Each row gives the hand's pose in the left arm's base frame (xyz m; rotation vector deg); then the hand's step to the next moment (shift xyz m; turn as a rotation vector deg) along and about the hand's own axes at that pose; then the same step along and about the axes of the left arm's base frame.
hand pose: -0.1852 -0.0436 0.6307 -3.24 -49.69 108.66
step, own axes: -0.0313 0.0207 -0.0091 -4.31 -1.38 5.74
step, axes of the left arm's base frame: 0.0030 -0.0252 -0.0291 0.90 -6.26 3.66
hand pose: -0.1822 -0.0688 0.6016 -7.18 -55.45 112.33
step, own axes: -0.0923 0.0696 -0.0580 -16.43 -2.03 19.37
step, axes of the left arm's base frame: 0.0307 -0.0563 -0.1123 2.31 -23.29 10.07
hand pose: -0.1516 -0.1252 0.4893 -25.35 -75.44 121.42
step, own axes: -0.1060 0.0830 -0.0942 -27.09 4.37 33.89
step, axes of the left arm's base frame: 0.1082 -0.0303 -0.1199 0.30 -42.29 10.62
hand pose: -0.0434 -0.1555 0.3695 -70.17 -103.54 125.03
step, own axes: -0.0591 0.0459 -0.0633 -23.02 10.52 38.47
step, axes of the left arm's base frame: 0.0975 0.0069 -0.0078 -2.58 -45.86 3.25
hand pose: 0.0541 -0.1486 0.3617 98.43 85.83 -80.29
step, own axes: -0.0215 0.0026 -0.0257 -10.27 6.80 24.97
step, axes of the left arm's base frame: 0.0147 0.0113 0.0280 -2.23 -27.68 -2.03
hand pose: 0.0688 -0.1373 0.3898 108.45 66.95 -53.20
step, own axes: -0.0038 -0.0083 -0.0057 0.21 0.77 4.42
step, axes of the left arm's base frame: -0.0077 0.0061 0.0044 -0.12 -3.93 -2.17
